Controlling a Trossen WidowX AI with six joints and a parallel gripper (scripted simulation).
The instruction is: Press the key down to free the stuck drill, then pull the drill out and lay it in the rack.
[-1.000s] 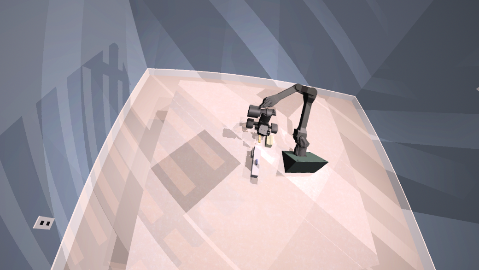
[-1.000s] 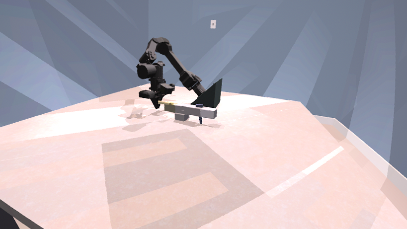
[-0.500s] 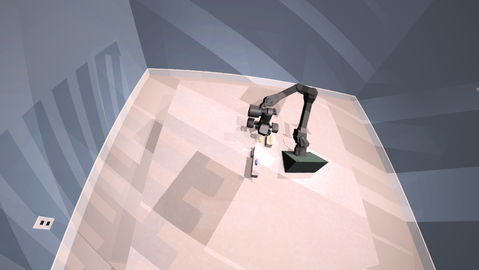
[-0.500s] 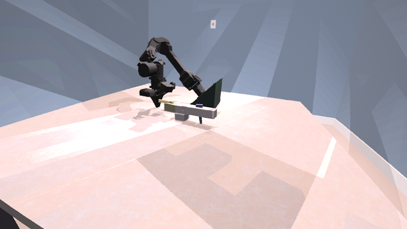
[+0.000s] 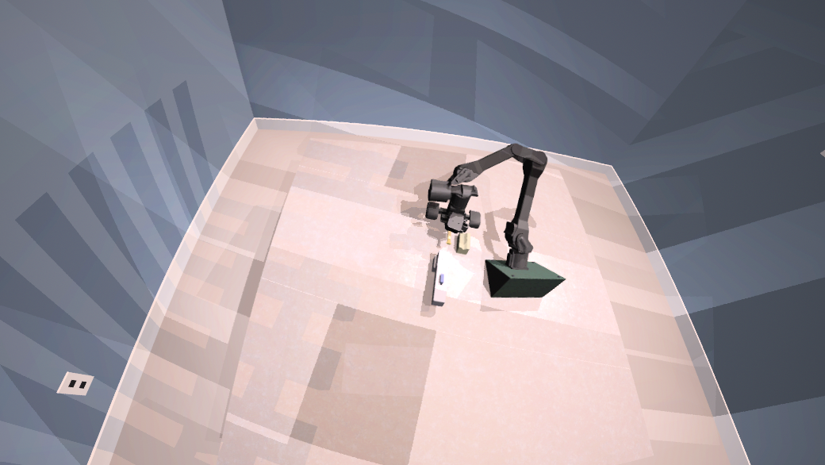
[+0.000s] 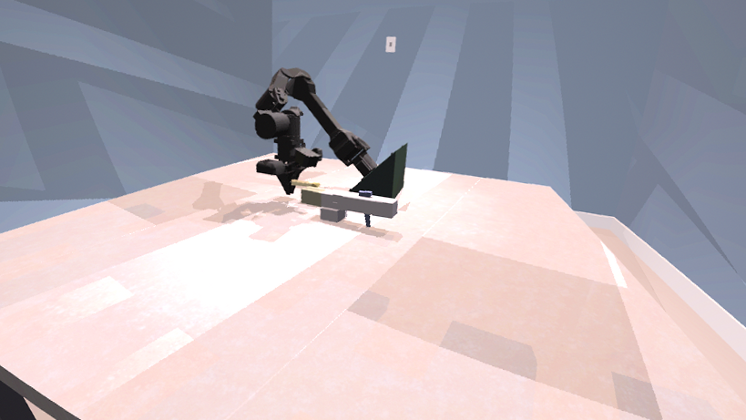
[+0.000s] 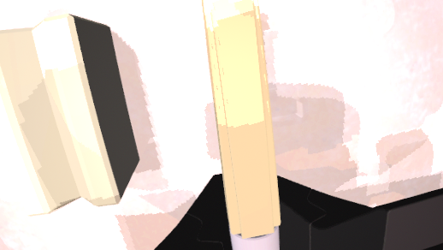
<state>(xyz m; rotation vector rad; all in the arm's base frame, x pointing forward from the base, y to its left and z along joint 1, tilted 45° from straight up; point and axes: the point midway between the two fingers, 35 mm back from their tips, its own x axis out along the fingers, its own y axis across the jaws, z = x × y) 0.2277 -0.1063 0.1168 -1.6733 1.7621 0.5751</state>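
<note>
Right now my gripper tip is 1 cm short of the drill, 4 cm to the right of it and 4 cm below it. The rest, counted from my gripper tip: rack (6 cm behind, 5 cm to the left, 2 cm below); then blue key (4 cm ahead, 22 cm to the left, 2 cm above).
</note>
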